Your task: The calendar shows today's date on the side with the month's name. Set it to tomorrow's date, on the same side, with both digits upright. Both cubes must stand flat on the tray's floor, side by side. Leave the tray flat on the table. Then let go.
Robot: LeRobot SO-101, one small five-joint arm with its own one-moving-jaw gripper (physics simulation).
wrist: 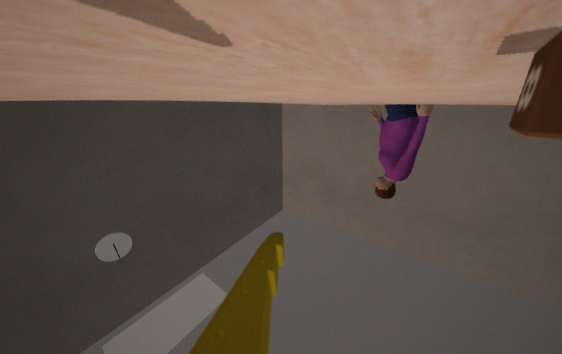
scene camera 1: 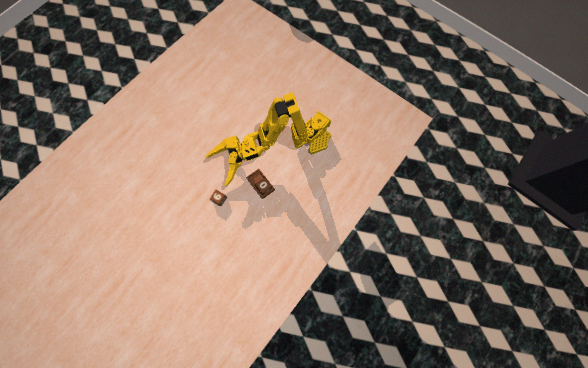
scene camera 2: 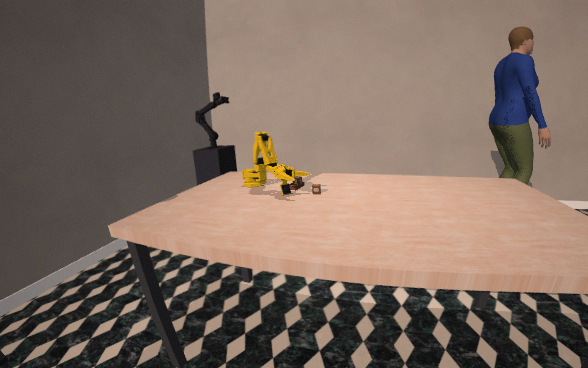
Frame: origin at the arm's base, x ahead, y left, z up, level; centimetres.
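Seen in the pictures: hand, tool point: (wrist: 283,244) (scene camera 1: 207,157) (scene camera 2: 294,179); arm's base, link origin: (scene camera 1: 308,142) (scene camera 2: 258,184).
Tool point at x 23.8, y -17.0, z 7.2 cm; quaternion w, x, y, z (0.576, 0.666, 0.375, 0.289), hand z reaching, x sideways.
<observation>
Offsets run from my tool point to a thing's top centre. Level surfaces: height alone.
The brown tray (scene camera 1: 254,185) (scene camera 2: 294,187) is on the table in front of the arm. One cube {dz -3.0, dx -4.1, dy +16.2 cm} (scene camera 1: 263,185) sits in its right-hand half in scene view 1 and shows a 0 on top; the other half holds no cube. The loose cube {dz -4.0, dx +6.3, dy +8.2 cm} (scene camera 1: 218,197) (scene camera 2: 316,189) (wrist: 542,95) is outside the tray, just past one jaw's tip. Its top shows a 6 or 9, and a side in the wrist view looks like an 8. Whether it rests on the table is unclear. My gripper (scene camera 1: 216,171) is wide open and empty; one jaw (wrist: 250,300) shows in the wrist view. The month side is unreadable.
The pale wooden table {dz -7.2 cm} (scene camera 1: 125,240) (scene camera 2: 375,225) bears the arm's base (scene camera 1: 319,132) (scene camera 2: 252,177) behind the tray. A black arm (scene camera 2: 205,120) stands on a dark pedestal beyond the table. People (scene camera 2: 517,100) (wrist: 400,145) stand in the background.
</observation>
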